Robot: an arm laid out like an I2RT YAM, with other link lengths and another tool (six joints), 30 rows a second.
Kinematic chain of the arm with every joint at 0, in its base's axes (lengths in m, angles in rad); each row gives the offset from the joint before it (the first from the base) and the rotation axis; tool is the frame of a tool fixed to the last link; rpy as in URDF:
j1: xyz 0 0 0.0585 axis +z
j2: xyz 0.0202 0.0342 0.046 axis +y
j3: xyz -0.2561 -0.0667 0 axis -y
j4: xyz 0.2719 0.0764 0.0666 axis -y
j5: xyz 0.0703 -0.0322 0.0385 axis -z
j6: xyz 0.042 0 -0.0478 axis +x
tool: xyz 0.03 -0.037 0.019 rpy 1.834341 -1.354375 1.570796
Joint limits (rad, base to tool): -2.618..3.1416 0..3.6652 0..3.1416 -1.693..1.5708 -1.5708..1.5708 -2.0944..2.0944
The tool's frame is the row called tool.
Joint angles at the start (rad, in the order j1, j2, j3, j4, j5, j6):
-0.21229, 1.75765, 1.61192, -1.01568, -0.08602, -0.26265
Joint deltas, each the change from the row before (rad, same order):
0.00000, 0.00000, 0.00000, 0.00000, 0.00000, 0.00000
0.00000, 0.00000, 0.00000, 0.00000, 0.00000, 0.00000
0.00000, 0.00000, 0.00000, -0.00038, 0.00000, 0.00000
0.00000, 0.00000, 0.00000, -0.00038, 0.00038, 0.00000
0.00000, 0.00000, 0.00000, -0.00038, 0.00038, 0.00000
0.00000, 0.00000, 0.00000, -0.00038, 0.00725, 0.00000
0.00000, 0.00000, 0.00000, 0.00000, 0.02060, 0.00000
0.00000, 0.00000, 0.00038, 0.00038, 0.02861, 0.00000
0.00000, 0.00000, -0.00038, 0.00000, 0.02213, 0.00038
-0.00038, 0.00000, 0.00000, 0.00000, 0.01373, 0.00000
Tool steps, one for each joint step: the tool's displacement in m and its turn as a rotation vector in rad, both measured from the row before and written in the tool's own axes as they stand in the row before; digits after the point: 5 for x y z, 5 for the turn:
0.00000, 0.00000, 0.00000, 0.00000, 0.00000, 0.00000
0.00000, 0.00000, 0.00000, 0.00000, 0.00000, 0.00000
-0.00005, -0.00002, 0.00001, 0.00017, -0.00032, 0.00012
-0.00006, 0.00000, 0.00000, -0.00016, -0.00049, 0.00016
-0.00006, 0.00000, 0.00000, -0.00016, -0.00049, 0.00016
-0.00029, 0.00037, -0.00032, -0.00626, -0.00354, 0.00099
-0.00068, 0.00110, -0.00097, -0.01828, -0.00917, 0.00247
-0.00081, 0.00154, -0.00148, -0.02574, -0.01209, 0.00323
-0.00082, 0.00117, -0.00093, -0.01947, -0.01007, 0.00312
-0.00053, 0.00087, -0.00068, -0.01232, -0.00608, 0.00200

